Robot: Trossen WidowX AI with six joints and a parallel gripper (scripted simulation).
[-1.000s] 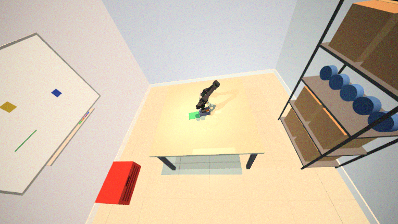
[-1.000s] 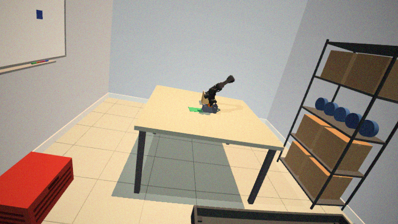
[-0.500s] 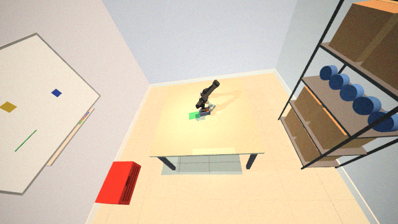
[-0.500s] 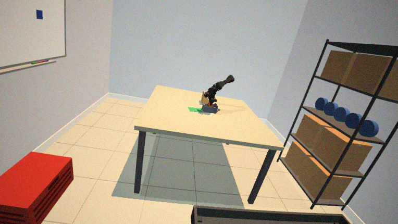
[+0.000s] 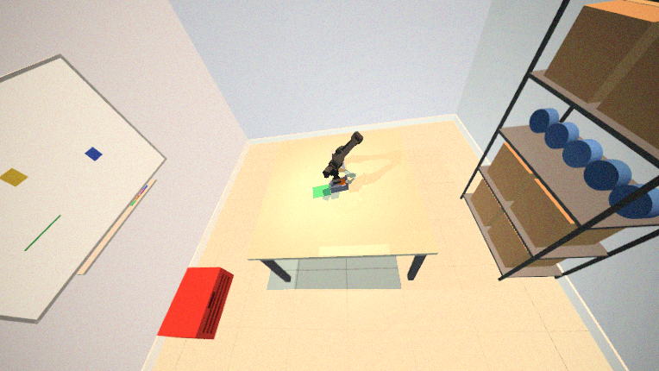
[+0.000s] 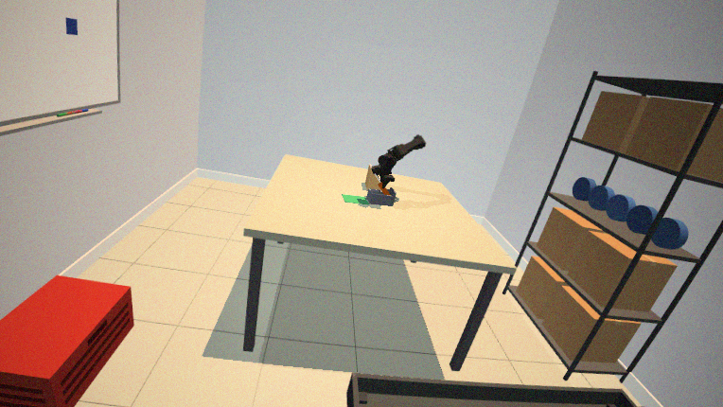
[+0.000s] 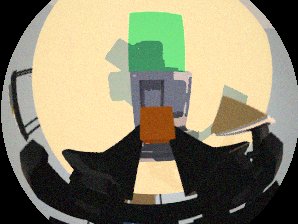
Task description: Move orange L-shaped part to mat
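Now: gripper tip 150 mm to the left of the green mat and 120 mm above it. The rest, counted from my gripper tip: orange L-shaped part 20 mm behind, 30 mm to the left, 30 mm below.
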